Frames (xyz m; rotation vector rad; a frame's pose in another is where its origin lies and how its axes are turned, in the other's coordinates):
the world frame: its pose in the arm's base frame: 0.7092 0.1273 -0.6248 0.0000 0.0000 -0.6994
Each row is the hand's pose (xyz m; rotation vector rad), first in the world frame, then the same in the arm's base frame.
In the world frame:
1: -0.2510 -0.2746 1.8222 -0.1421 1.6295 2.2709
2: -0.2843 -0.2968 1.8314 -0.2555 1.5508 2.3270
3: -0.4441 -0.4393 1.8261 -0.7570 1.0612 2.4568
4: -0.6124 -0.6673 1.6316 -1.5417 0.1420 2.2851
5: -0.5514 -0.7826 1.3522 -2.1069 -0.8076 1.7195
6: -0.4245 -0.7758 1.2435 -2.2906 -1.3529 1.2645
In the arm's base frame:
1: 0.3404 0.0788 1.1974 0.3724 1.3849 1.7249
2: 0.3006 0.0832 1.2066 0.2545 1.3496 1.7688
3: 0.0866 0.0770 1.2013 -0.3018 1.0909 1.8535
4: -0.1890 0.0109 1.0068 -1.2275 0.5802 1.7226
5: -0.2166 -0.1166 0.7274 -2.0382 -0.0333 1.3246
6: -0.1151 -0.1931 0.6187 -2.4206 -0.4500 1.0076

